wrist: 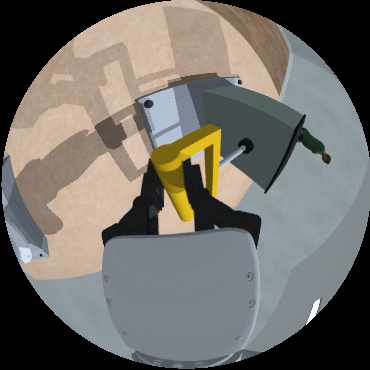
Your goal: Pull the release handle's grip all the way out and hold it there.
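The release handle (213, 165) is a yellow D-shaped frame with a thick round grip bar, in the middle of the wrist view. A thin silver rod (232, 157) shows between the handle and a dark collar on the face of a grey-green housing (235, 120). The housing stands on a light metal base plate (165, 112). My gripper (171, 164) is shut on the grip bar, one black finger on each side of it. The fingers hide parts of the bar.
A tan table top (90, 200) lies below, with the arm's shadow on it. A grey metal part (22, 220) is at the far left. A brown wooden surface (265, 40) is at the upper right. A small figure in green (313, 141) shows beyond the housing.
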